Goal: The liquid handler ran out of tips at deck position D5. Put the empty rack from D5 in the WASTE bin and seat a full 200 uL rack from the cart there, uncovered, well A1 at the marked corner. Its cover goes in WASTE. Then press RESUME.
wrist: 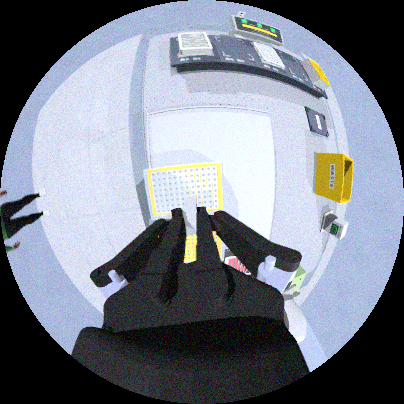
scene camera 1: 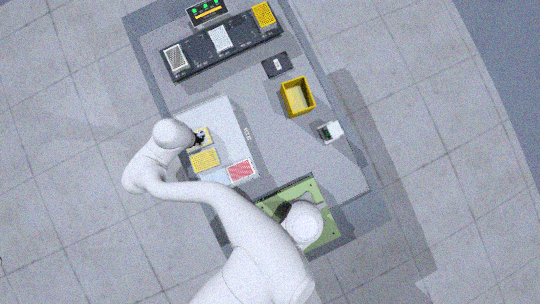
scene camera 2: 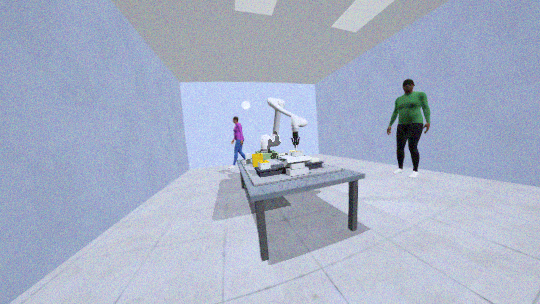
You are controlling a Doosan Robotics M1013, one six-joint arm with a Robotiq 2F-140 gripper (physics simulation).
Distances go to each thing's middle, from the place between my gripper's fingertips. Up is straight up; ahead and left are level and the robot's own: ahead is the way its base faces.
My hand is 7 cm above the white cart tray (scene camera 1: 217, 114), 5 cm to the left of it and 3 cm past it.
